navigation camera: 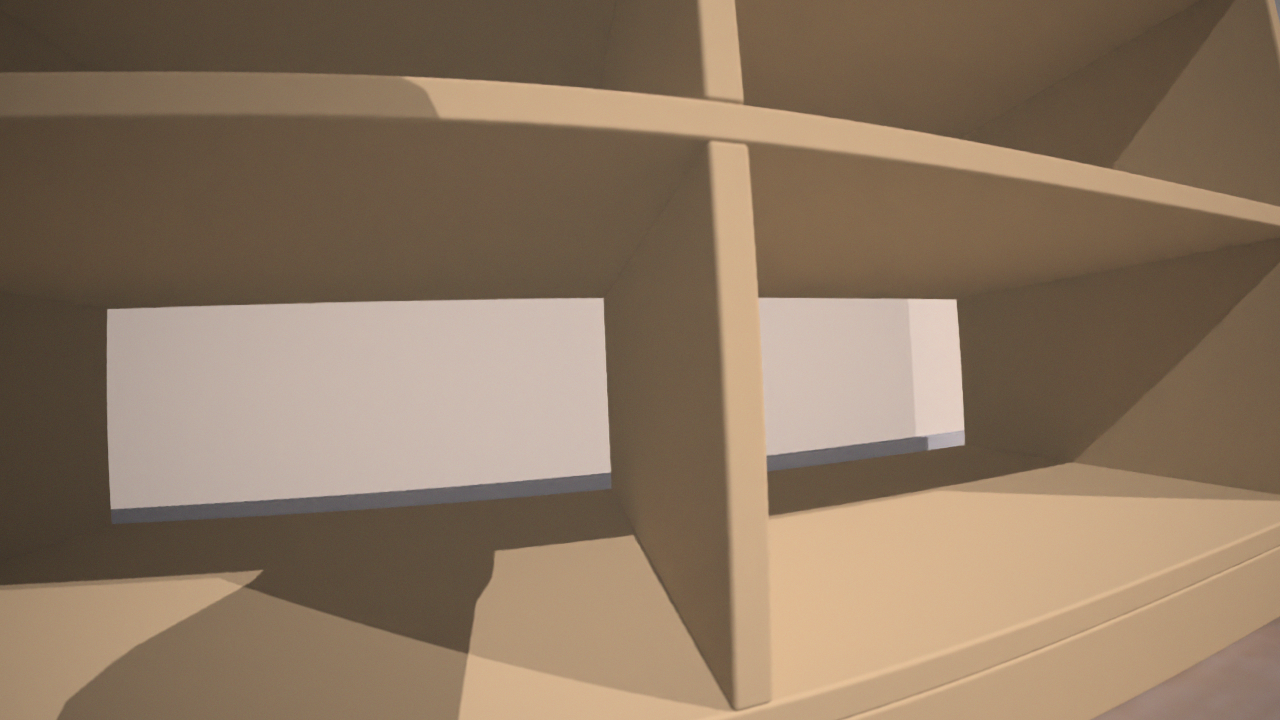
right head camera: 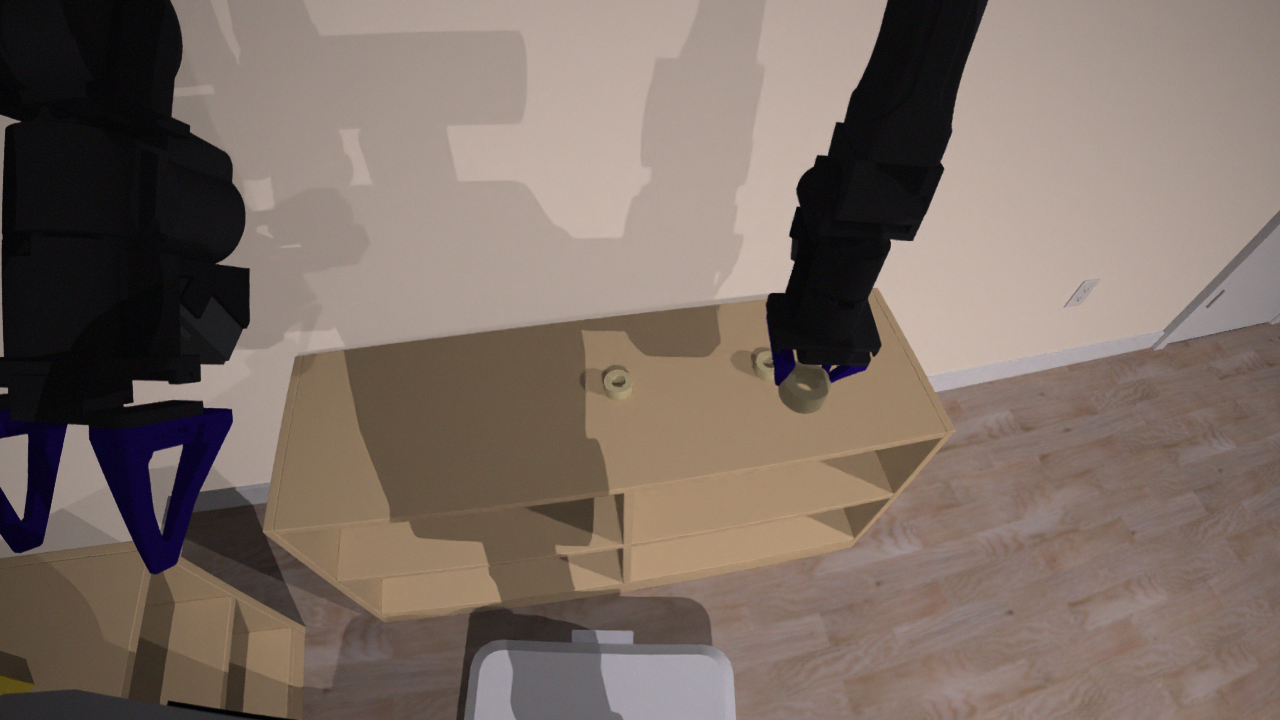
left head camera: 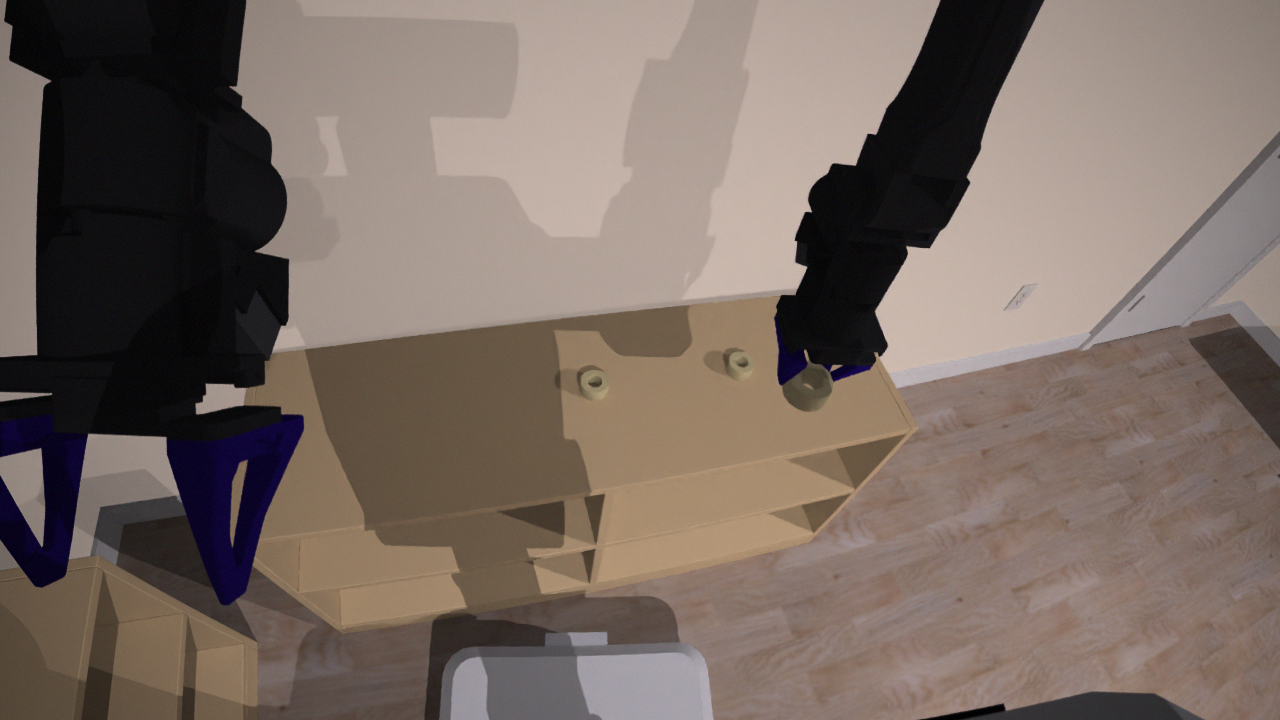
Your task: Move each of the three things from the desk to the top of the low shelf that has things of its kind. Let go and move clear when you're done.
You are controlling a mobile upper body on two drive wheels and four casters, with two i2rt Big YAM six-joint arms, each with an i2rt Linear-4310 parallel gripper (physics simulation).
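Frame: origin at the left arm's base, x ahead, y right, z down, level; centimetres.
Seen in the pictures: left gripper, fingertip midpoint: [right head camera: 92, 559] [left head camera: 138, 590]; right gripper, fingertip midpoint: [right head camera: 799, 381] [left head camera: 800, 380].
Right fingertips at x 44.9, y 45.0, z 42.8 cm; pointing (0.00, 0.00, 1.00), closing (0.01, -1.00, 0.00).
Offsets run from my right fingertips to a thing's middle. "pt": to the spot under its first point. Level surfaces: height alone.
My right gripper [left head camera: 810, 377] [right head camera: 805, 376] is shut on an olive ring-shaped thing {dx -1.6, dy +0.0, dz -1.2 cm} [left head camera: 808, 401] [right head camera: 803, 404], seen over the right part of the low shelf's top; the gap beneath it cannot be judged. Two similar small olive rings stand on this low shelf [left head camera: 698, 447] [right head camera: 716, 443] [navigation camera: 741, 402]: one ring {dx +24.3, dy -20.0, dz +35.9 cm} [left head camera: 593, 394] [right head camera: 617, 394] near the middle, another ring {dx +29.2, dy +7.5, dz +35.9 cm} [left head camera: 739, 373] [right head camera: 760, 371] closer to the held one and partly hidden by the fingers in the right head view. My left gripper [left head camera: 136, 591] [right head camera: 93, 559] is open and empty at the left. The desk does not show.
A second low shelf {dz +37.2 cm} [left head camera: 44, 626] [right head camera: 71, 600] stands at the lower left, with part of a yellow block {pt dx -35.2, dy -108.8, dz +33.8 cm} [right head camera: 13, 686] on it. The wall runs behind the ring shelf. My pale base [left head camera: 626, 685] [right head camera: 644, 685] is close in front. A door [left head camera: 1190, 250] [right head camera: 1239, 295] is at the far right.
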